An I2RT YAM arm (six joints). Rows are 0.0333 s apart.
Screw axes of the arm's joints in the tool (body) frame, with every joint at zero. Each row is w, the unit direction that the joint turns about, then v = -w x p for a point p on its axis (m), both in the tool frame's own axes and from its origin. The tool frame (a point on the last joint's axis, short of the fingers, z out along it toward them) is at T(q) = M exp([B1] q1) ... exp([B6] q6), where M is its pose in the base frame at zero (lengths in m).
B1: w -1 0 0 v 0 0.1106 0
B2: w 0 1 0 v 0.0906 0 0.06
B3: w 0 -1 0 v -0.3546 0 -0.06
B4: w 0 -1 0 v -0.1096 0 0
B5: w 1 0 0 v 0 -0.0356 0
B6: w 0 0 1 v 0 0 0
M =
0 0 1 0.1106
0 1 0 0
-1 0 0 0.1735
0 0 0 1
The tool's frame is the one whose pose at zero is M.
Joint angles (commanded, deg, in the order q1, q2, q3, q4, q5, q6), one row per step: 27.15 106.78 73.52 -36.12 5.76 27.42; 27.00 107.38 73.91 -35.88 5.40 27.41; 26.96 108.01 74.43 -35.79 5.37 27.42; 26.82 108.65 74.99 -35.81 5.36 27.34; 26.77 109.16 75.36 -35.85 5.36 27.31; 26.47 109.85 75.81 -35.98 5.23 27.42; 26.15 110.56 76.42 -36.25 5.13 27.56; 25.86 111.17 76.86 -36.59 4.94 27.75; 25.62 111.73 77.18 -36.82 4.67 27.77
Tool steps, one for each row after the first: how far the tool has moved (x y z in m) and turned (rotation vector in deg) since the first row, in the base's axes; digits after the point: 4 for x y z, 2 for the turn. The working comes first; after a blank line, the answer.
Tool pose at each row, in the base's axes (x y z in m, rotation vector in deg; the steps are taken from these numbers as rounded here): 0.3331 0.1668 0.1797 1.83 158.95 6.15; 0.3356 0.1672 0.1780 1.94 159.06 6.58; 0.3380 0.1682 0.1766 2.00 159.09 6.59; 0.3406 0.1685 0.1753 2.07 159.18 6.49; 0.3423 0.1689 0.1738 2.09 159.34 6.36; 0.3449 0.1681 0.1715 2.61 159.72 6.25; 0.3478 0.1672 0.1697 3.21 160.08 6.10; 0.3499 0.1662 0.1677 3.82 160.60 6.00; 0.3516 0.1654 0.1655 4.10 161.13 6.00

0.0025 0.0004 -0.0017 0.31 0.13 -0.02; 0.0049 0.0014 -0.0031 0.33 0.16 -0.06; 0.0075 0.0017 -0.0044 0.26 0.25 -0.11; 0.0092 0.0021 -0.0059 0.17 0.40 -0.14; 0.0118 0.0013 -0.0082 0.16 0.80 -0.50; 0.0147 0.0004 -0.0100 0.12 1.18 -0.91; 0.0168 -0.0006 -0.0120 0.12 1.73 -1.32; 0.0185 -0.0014 -0.0142 0.15 2.27 -1.49
